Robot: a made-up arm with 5 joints. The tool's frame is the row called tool. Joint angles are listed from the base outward.
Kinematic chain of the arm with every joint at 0, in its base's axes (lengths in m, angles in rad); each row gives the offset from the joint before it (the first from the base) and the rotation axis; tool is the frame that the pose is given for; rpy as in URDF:
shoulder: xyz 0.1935 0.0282 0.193 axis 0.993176 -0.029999 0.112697
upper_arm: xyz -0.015 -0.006 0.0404 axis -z
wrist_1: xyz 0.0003 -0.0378 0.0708 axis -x
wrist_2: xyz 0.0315 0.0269 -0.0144 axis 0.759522 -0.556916 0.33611
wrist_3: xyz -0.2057 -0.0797 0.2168 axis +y
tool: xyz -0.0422 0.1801 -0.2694 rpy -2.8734 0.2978 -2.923
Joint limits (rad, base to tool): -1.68..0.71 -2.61..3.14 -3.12..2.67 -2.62..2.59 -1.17..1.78
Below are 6 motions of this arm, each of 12 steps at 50 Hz.
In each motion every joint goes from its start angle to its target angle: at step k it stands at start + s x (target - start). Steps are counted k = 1, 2, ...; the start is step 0. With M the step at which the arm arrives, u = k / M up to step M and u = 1 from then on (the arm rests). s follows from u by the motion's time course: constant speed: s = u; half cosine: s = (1 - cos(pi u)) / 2; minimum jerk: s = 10 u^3 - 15 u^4 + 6 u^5.
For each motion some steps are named. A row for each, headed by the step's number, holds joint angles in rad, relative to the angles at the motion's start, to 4 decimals.
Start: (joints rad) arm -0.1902 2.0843 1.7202 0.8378 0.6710
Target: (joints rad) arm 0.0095 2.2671 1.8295 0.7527 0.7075
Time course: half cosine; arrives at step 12
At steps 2, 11, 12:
2: 0.0134 0.0122 0.0073 -0.0057 0.0024
11: 0.1963 0.1797 0.1074 -0.0837 0.0359
12: 0.1997 0.1828 0.1093 -0.0851 0.0365

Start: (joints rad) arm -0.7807 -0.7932 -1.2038 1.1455 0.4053
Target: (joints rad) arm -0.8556 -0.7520 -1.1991 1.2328 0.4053
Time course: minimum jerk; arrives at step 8
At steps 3, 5, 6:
3: -0.0206 0.0113 0.0013 0.0240 0.0000
5: -0.0543 0.0299 0.0034 0.0633 0.0000
6: -0.0671 0.0369 0.0042 0.0783 0.0000

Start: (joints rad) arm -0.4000 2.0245 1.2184 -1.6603 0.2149
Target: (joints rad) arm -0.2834 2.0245 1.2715 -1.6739 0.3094
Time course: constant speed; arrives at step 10
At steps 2, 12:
2: 0.0233 0.0000 0.0106 -0.0027 0.0189
12: 0.1166 0.0000 0.0531 -0.0136 0.0945

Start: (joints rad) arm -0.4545 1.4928 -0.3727 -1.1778 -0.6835
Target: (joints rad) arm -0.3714 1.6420 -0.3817 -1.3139 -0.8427
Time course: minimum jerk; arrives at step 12
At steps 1, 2, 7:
1: 0.0004 0.0008 0.0000 -0.0007 -0.0008
2: 0.0029 0.0053 -0.0003 -0.0048 -0.0057
7: 0.0543 0.0975 -0.0059 -0.0889 -0.1040

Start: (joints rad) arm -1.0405 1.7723 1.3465 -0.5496 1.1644
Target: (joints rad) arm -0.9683 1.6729 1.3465 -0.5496 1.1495
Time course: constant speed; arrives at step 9
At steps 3, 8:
3: 0.0241 -0.0331 0.0000 0.0000 -0.0050
8: 0.0642 -0.0884 0.0000 0.0000 -0.0132

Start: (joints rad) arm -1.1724 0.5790 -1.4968 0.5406 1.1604
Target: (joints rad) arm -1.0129 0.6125 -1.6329 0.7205 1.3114
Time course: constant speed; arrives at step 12
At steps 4, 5, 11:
4: 0.0532 0.0112 -0.0454 0.0600 0.0503
5: 0.0665 0.0140 -0.0567 0.0750 0.0629
11: 0.1462 0.0307 -0.1248 0.1649 0.1384

